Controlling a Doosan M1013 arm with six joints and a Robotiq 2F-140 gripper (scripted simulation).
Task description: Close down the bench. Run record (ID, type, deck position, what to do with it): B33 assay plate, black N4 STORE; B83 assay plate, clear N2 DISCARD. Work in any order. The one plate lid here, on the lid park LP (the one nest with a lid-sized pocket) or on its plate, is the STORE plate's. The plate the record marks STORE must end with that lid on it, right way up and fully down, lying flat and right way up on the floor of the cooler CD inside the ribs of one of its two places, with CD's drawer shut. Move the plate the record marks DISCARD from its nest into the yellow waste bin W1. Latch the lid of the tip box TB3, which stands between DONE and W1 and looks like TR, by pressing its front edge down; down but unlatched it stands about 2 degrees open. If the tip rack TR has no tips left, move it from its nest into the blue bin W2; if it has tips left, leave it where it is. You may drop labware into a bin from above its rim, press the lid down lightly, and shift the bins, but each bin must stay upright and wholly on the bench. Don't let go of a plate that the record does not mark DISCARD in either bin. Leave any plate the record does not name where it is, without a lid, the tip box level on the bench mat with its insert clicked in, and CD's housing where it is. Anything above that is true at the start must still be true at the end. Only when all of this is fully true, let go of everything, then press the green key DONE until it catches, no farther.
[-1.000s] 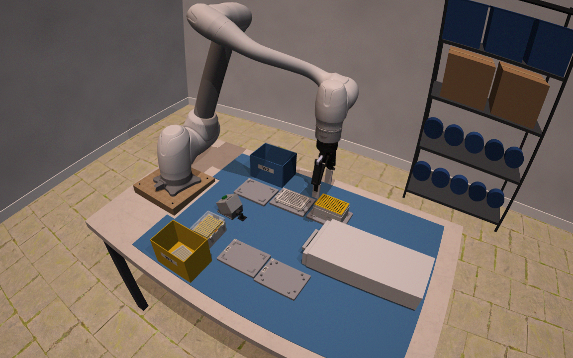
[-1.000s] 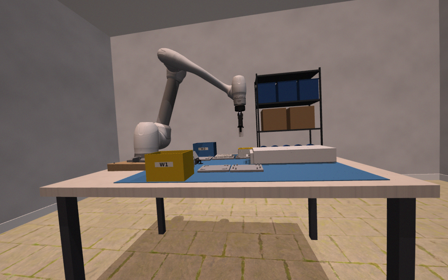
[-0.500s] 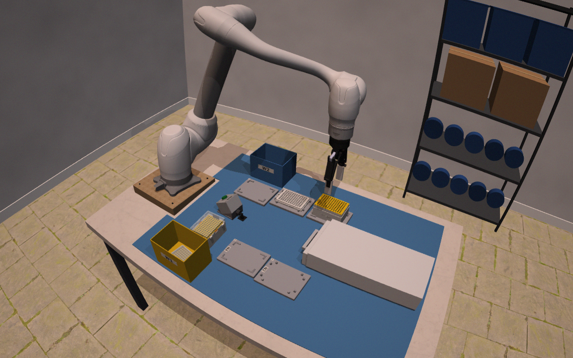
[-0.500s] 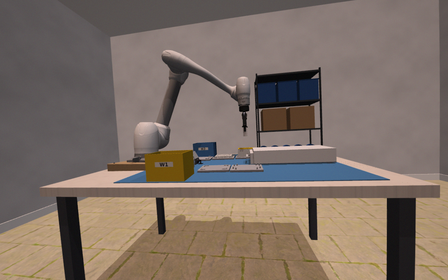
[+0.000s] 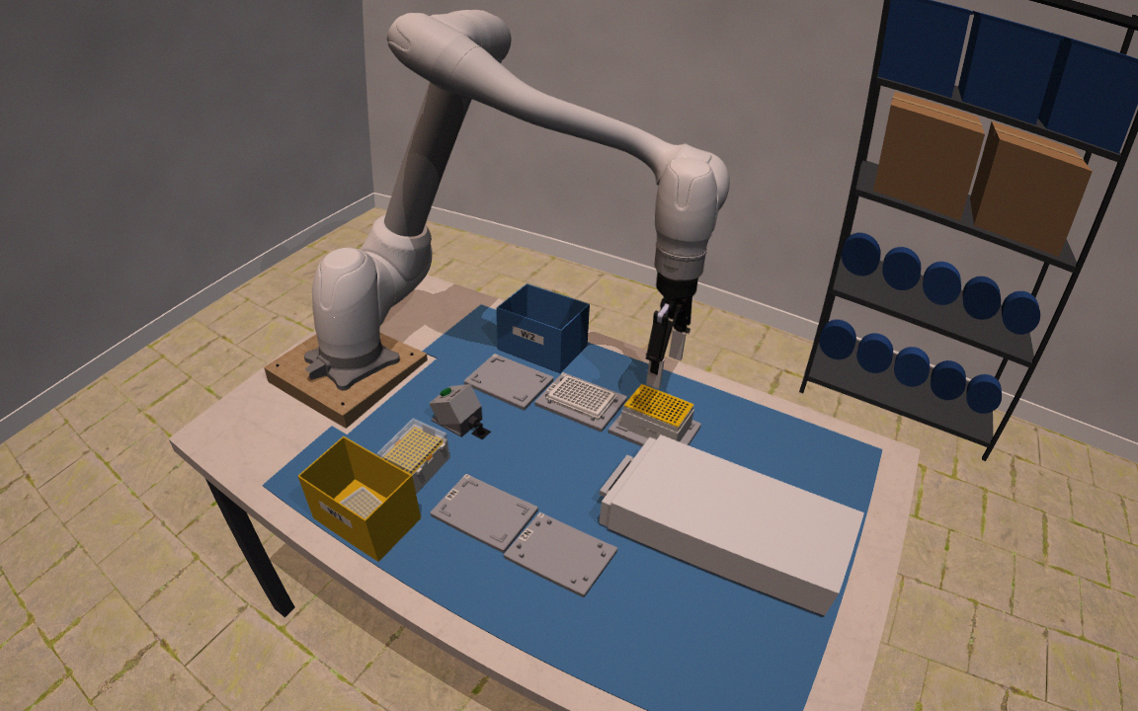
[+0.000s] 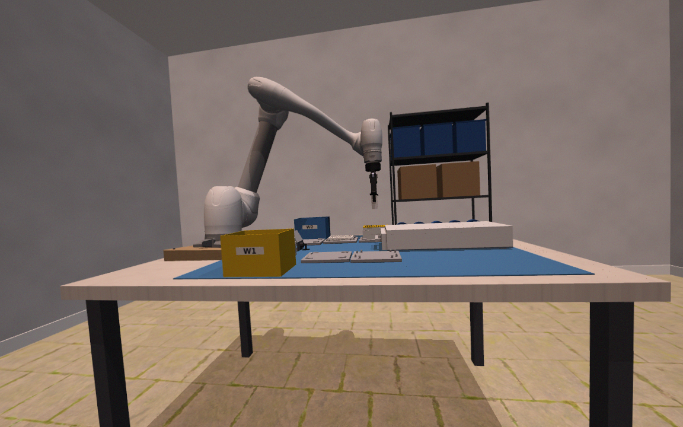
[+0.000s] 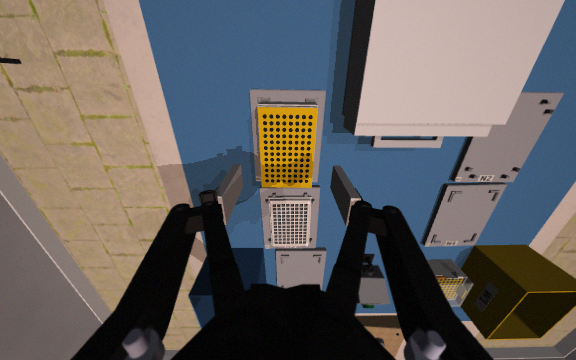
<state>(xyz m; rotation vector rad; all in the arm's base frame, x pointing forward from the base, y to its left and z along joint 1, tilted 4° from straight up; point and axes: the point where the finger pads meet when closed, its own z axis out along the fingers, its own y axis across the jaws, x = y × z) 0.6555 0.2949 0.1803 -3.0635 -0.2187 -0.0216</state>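
Right now the yellow tip rack TR is 1 cm behind my hand, 1 cm to the right of it and 13 cm below it. The rest, counted from my hand: white plate: 17 cm behind, 3 cm to the right, 16 cm below; clear plate lid: 14 cm ahead, 18 cm to the right, 15 cm below; nest N1: 18 cm below.
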